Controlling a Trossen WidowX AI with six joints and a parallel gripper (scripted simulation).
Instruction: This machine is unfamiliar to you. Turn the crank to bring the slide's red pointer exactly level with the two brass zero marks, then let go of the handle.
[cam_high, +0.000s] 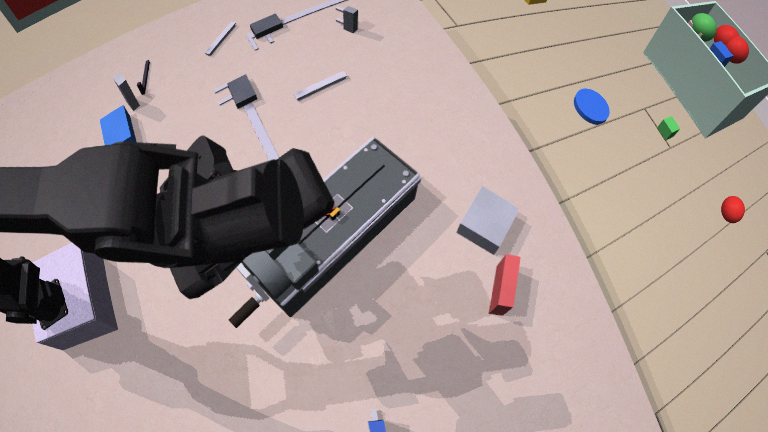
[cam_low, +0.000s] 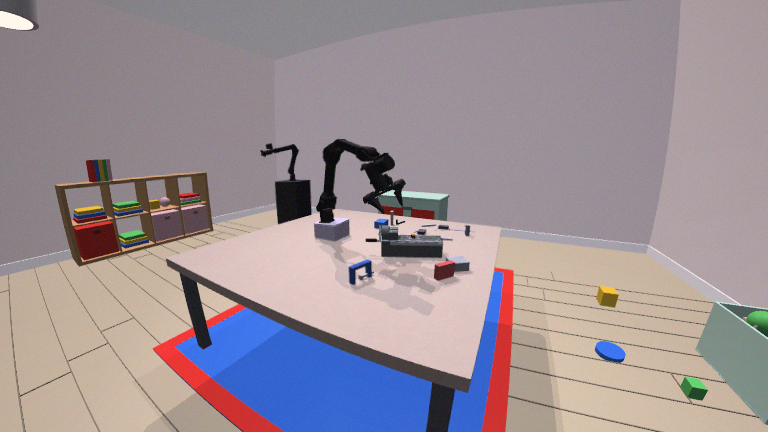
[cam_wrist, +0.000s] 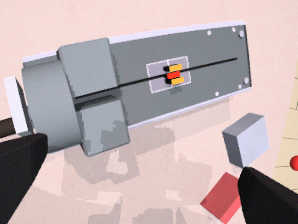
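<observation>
Right now the dark brown crank handle is 14 cm below my gripper tip, 9 cm behind it and 2 cm to the right of it. From my gripper tip the other things lie so: red pointer: 12 cm below, 8 cm ahead, 4 cm to the left; red block: 24 cm ahead, 18 cm below, 17 cm to the right; grey block: 28 cm ahead, 18 cm below, 7 cm to the right.
</observation>
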